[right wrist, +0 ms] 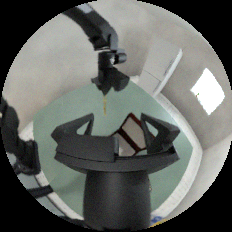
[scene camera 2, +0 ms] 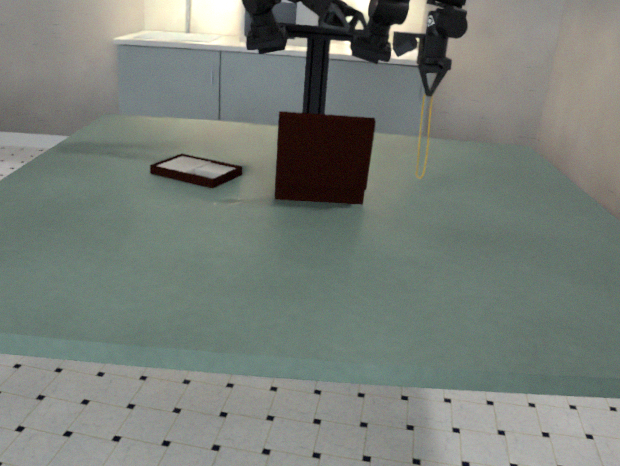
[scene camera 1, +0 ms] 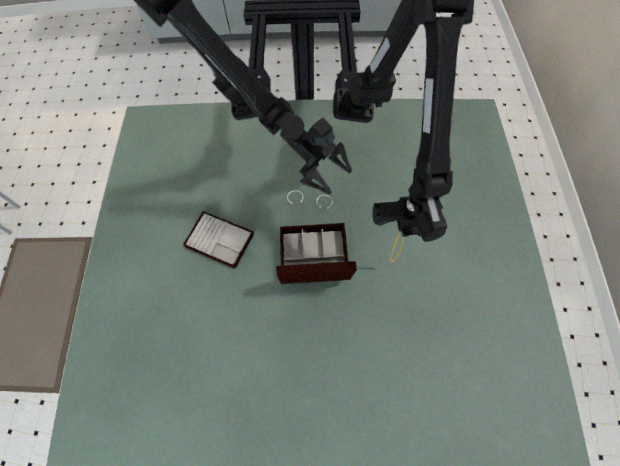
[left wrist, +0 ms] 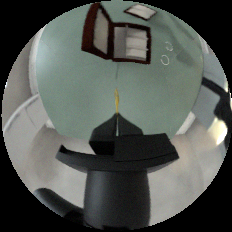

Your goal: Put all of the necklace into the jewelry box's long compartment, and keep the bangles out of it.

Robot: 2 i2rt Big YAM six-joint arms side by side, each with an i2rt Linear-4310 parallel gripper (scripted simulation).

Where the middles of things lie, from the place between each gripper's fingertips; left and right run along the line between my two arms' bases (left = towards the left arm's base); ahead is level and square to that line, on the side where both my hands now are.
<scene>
The jewelry box (scene camera 2: 321, 158) is 1 cm behind my left hand (scene camera 2: 428, 96), 26 cm to the right of it and 18 cm below it. Also, from my left hand: shallow tray (scene camera 1: 211, 236) (7 cm behind, 62 cm to the right, 29 cm below).
I see my right gripper (scene camera 1: 340, 183) 6 cm short of the jewelry box, 6 cm to the left of it and 31 cm above it. Also, from my right hand: shallow tray 1 cm ahead, 42 cm to the right, 42 cm below.
</scene>
